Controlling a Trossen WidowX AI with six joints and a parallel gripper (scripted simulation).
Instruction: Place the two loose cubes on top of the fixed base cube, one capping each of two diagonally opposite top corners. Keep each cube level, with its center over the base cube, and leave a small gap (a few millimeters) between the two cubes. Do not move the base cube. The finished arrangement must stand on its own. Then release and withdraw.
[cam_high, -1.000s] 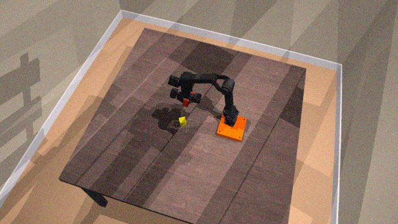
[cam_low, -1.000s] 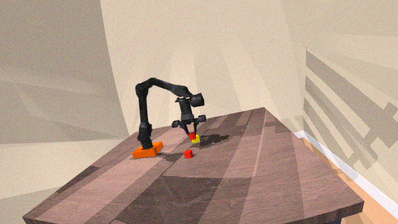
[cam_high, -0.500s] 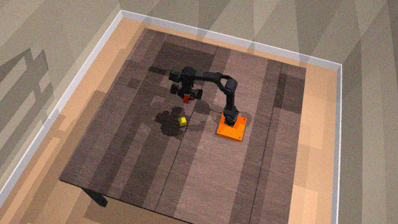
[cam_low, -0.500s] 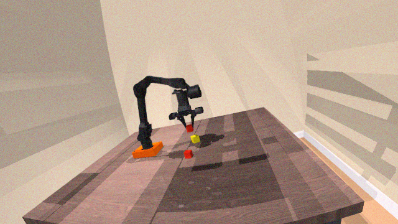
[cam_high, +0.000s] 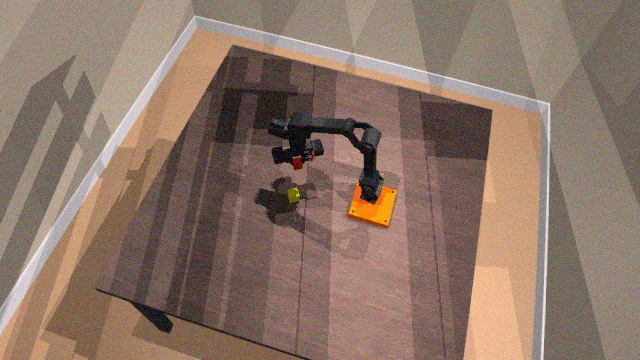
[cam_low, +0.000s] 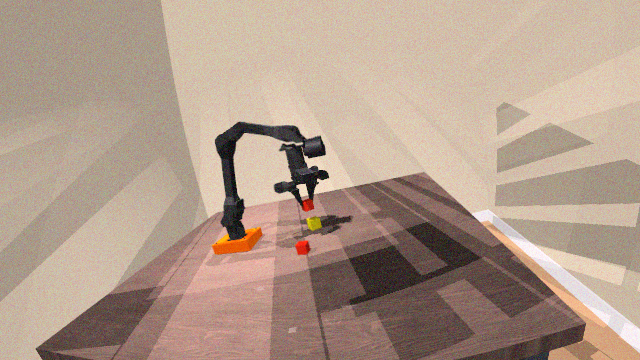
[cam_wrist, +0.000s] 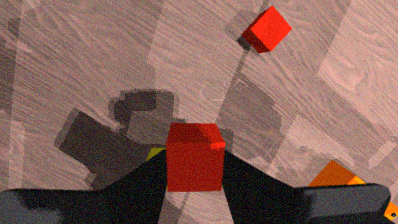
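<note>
Now: gripper tip 10 cm above the yellow cube, 8 cm to the right of it and 3 cm past it.
</note>
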